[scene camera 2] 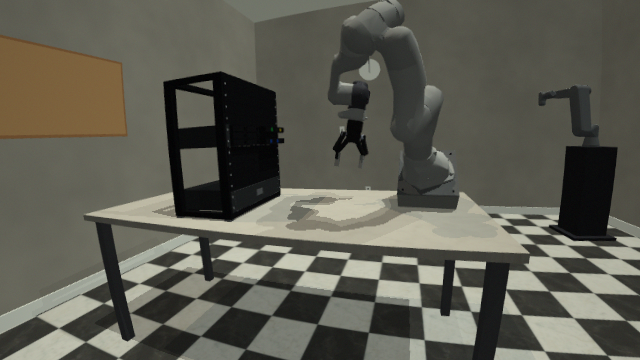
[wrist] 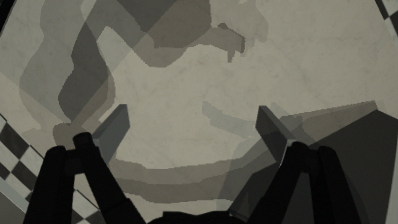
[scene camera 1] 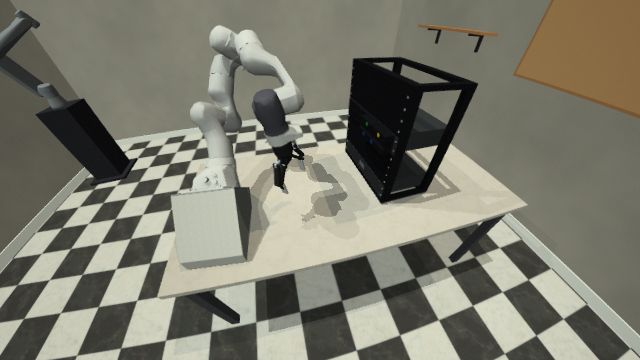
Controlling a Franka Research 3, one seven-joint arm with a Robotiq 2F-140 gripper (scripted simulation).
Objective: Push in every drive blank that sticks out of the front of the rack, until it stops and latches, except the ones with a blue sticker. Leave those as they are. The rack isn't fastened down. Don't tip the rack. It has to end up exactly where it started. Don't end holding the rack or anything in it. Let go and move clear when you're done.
Labels:
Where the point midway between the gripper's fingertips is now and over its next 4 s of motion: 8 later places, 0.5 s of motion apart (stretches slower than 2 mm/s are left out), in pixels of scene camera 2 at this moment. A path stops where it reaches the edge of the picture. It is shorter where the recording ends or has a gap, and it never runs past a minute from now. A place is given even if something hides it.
The gripper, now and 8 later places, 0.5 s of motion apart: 348,167; 345,163; 339,156; 333,148; 326,138; 320,130; 316,124; 313,117; 310,112

